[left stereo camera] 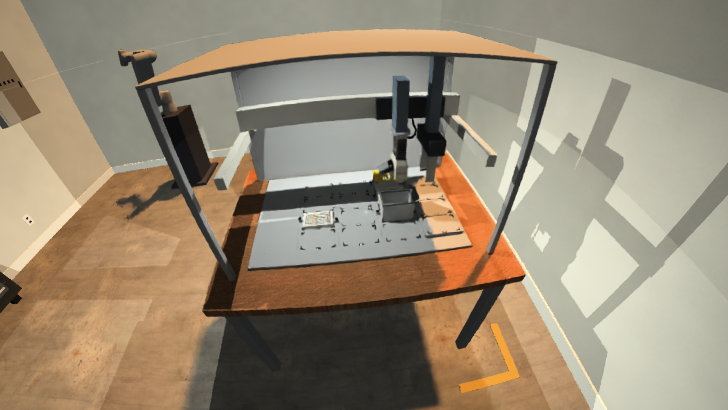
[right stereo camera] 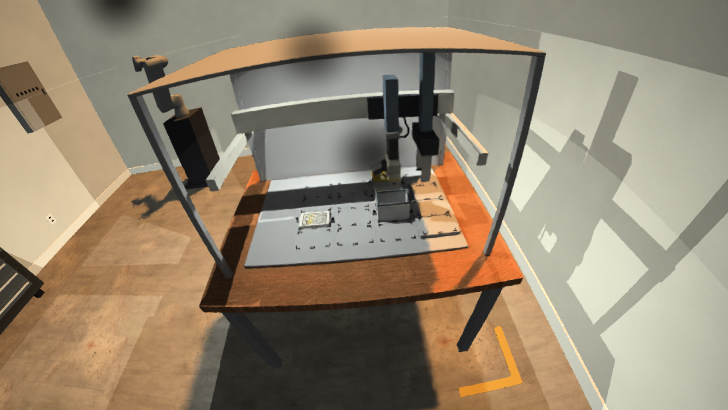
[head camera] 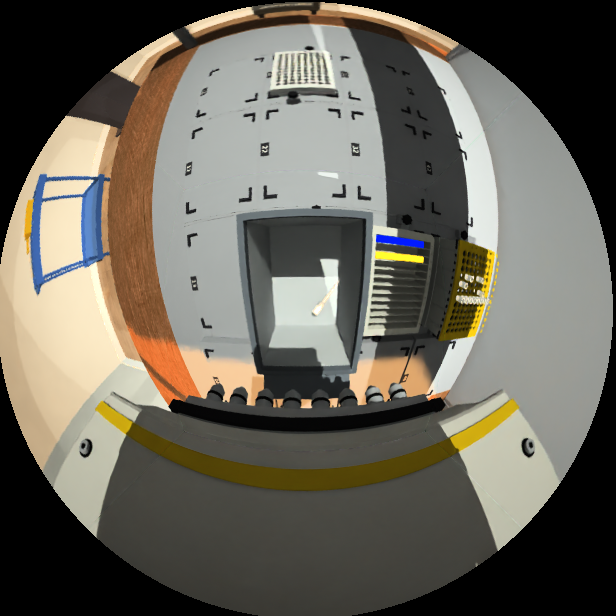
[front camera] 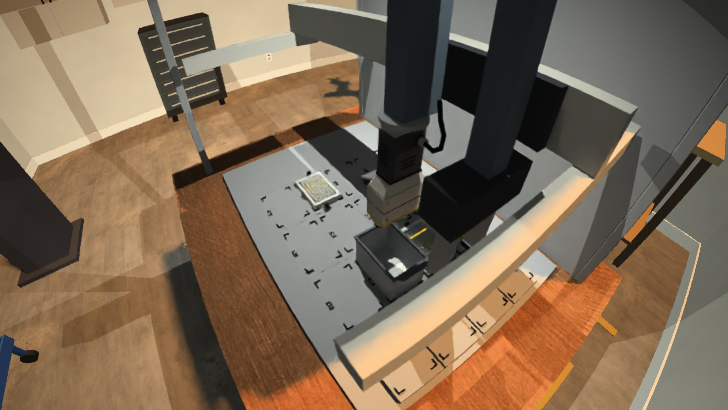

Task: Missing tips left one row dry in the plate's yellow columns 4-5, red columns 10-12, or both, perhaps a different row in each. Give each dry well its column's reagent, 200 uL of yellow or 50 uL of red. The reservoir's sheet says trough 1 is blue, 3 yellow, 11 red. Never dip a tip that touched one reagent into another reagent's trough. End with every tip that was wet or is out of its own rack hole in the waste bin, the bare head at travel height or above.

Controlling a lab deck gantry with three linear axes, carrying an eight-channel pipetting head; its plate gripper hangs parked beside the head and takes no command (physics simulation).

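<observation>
The pipetting head is raised at the waste bin. Its eight nozzles show bare in the head view. A used tip lies in the bin. The white plate stands far off; its wells are too small to read. The reservoir shows blue liquid and yellow liquid; red does not show. The yellow tip rack holds several pale tips. My parked gripper has its fingers apart, empty.
The reservoir stands directly beside the bin, with the tip rack beyond it. A grey side rail crosses the front view. Deck corner marks lie between the plate and the bin. Frame posts stand at the table corners.
</observation>
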